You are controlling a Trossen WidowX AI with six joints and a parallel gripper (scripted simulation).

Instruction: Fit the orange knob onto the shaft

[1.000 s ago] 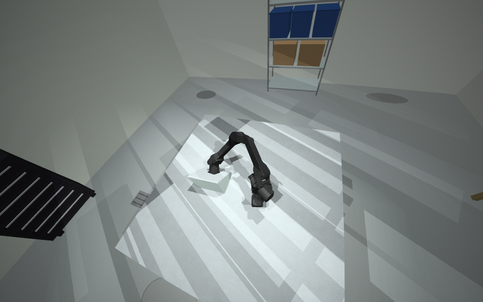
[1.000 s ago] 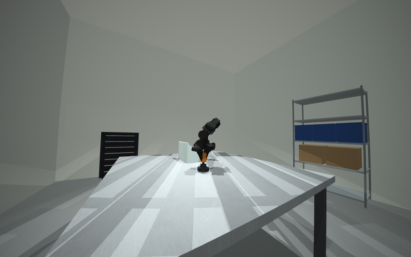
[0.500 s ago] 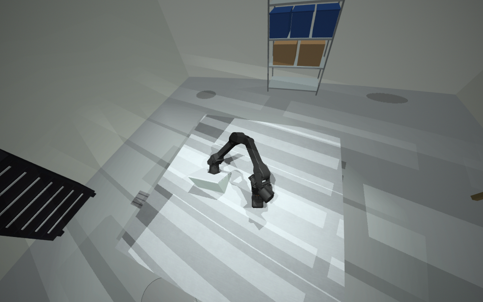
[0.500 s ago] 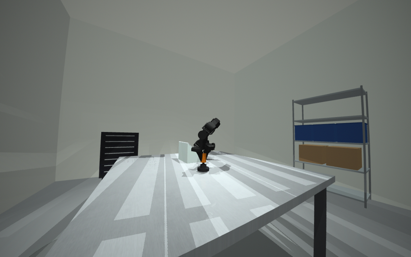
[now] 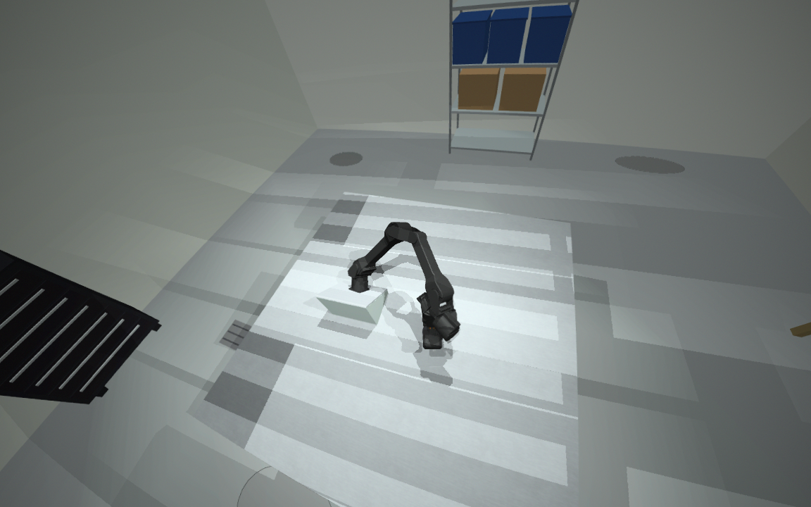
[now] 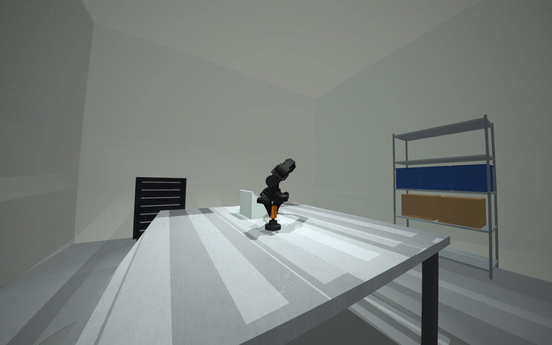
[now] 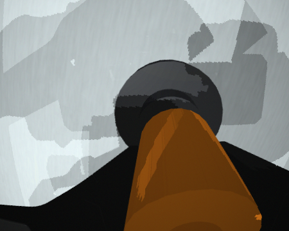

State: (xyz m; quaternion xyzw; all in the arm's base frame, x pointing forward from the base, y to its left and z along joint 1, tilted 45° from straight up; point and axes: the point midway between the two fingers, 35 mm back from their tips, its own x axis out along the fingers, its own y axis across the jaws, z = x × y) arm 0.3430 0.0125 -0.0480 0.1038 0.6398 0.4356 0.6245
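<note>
Right now the orange knob is 2 cm above my gripper tip. Also, from my gripper tip: dark round pedestal 4 cm below.
</note>
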